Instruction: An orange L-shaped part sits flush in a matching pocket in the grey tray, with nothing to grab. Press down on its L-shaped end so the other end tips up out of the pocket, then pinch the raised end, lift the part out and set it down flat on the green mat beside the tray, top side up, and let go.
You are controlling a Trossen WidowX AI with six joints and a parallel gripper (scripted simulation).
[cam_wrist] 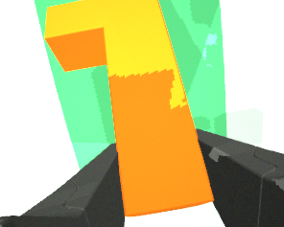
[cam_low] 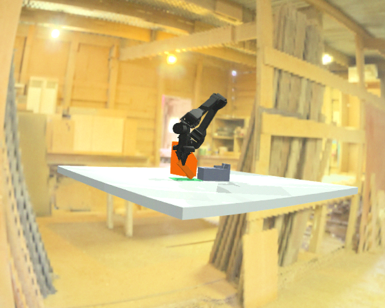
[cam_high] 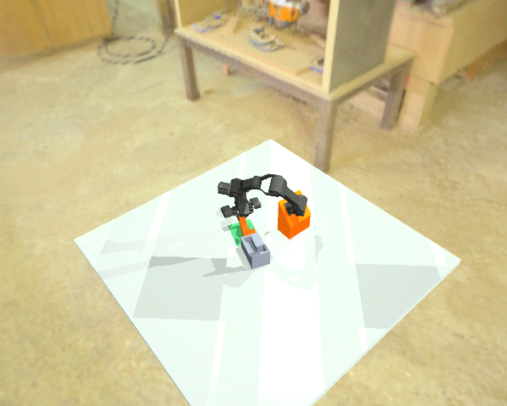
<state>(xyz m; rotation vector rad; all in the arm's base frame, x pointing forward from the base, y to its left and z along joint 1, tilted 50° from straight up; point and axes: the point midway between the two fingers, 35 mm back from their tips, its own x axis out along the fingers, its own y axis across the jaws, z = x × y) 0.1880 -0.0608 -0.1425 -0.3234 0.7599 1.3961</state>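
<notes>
Now: gripper tip 30 mm to the right of the orange L-shaped part, 30 mm above it and 10 mm past it. From my gripper tip the other things lie so: green mat (90 mm below, 20 mm to the left, 10 mm ahead).
</notes>
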